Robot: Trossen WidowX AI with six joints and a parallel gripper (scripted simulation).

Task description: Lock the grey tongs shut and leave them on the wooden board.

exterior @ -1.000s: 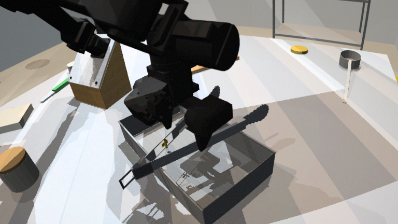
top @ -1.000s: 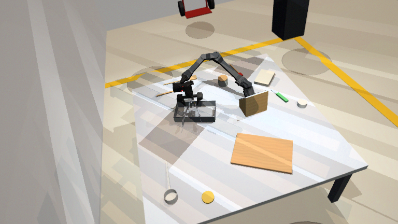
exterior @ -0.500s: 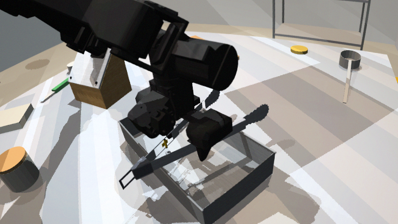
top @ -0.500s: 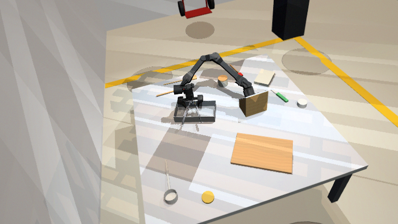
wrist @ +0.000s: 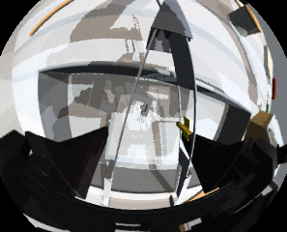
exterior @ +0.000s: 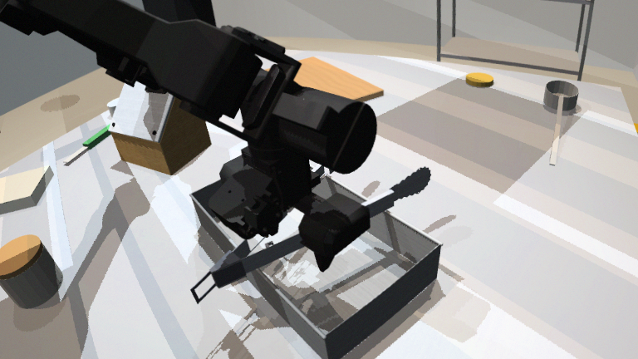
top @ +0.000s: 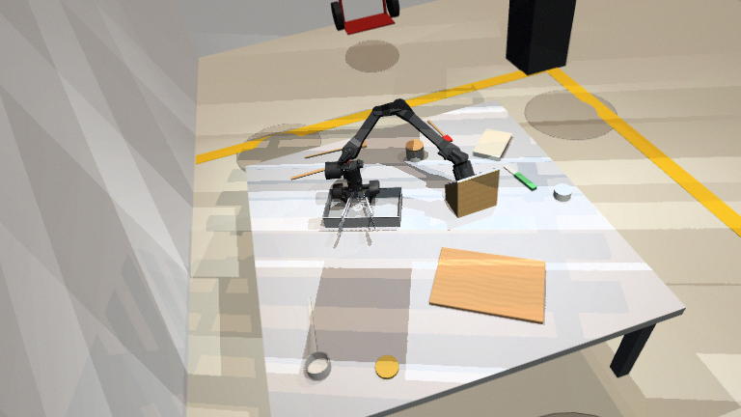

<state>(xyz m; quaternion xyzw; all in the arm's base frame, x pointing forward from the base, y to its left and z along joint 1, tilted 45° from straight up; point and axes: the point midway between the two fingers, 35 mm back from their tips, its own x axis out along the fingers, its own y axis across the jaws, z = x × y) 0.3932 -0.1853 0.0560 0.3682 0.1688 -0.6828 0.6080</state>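
The roasting tin lies 3 cm to the left of my gripper tip and 1 cm behind it. Also, from my gripper tip: green-handled tool: 66 cm behind, 10 cm to the left, 2 cm below; cream block: 67 cm behind, 13 cm to the right, 2 cm below; wooden board: 53 cm to the left, 31 cm behind, 2 cm below.
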